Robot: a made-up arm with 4 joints.
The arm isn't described. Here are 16 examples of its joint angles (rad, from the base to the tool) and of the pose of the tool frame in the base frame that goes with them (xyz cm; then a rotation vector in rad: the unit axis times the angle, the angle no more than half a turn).
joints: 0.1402 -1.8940 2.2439 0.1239
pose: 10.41 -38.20 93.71 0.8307 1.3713 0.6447
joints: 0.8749 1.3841 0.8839 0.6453
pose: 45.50 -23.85 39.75 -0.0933 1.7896 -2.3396
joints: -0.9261 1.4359 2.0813 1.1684
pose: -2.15 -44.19 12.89 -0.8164 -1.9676 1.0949
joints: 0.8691 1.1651 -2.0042 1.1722
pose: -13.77 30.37 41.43 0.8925 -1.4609 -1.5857
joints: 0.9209 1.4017 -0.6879 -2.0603
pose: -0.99 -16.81 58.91 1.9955 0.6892 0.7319
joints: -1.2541 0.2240 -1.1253 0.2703
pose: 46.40 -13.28 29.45 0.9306 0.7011 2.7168
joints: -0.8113 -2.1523 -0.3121 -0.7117
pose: -2.06 3.50 18.91 1.4728 -1.3476 1.6053
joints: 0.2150 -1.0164 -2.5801 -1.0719
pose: -16.34 9.77 84.34 -0.2127 1.7387 0.1839
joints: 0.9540 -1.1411 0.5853 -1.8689
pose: 23.45 -19.05 43.75 0.3280 0.6317 -1.9841
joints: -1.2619 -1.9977 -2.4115 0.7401
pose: 47.92 26.48 65.93 -0.6726 1.3226 -1.4210
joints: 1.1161 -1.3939 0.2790 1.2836
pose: 8.86 -36.92 17.15 -2.4399 -1.7628 -0.6915
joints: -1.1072 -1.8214 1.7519 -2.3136
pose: 6.83 -9.59 73.99 0.9205 1.3707 2.2113
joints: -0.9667 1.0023 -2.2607 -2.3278
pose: 15.69 12.62 31.20 0.2325 0.6622 -0.5943
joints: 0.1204 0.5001 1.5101 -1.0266
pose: -9.10 -45.23 43.20 -1.2288 -0.0911 1.8252
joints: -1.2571 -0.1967 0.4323 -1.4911
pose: -1.18 -18.28 59.60 -0.9866 1.0586 2.0550
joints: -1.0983 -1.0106 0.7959 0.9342
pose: -33.92 -11.95 38.52 1.3038 -0.6271 0.2155
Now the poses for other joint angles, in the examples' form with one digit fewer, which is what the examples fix.
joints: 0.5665 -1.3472 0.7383 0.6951
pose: 4.9 -47.6 25.8 2.238 0.803 1.283
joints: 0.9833 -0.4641 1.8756 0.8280
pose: 2.7 -63.1 28.6 1.414 -0.174 1.496
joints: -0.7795 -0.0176 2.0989 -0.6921
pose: -41.7 -1.4 51.6 -0.487 0.483 0.622
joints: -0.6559 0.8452 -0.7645 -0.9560
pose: 26.8 11.0 60.1 1.058 -0.634 -1.892
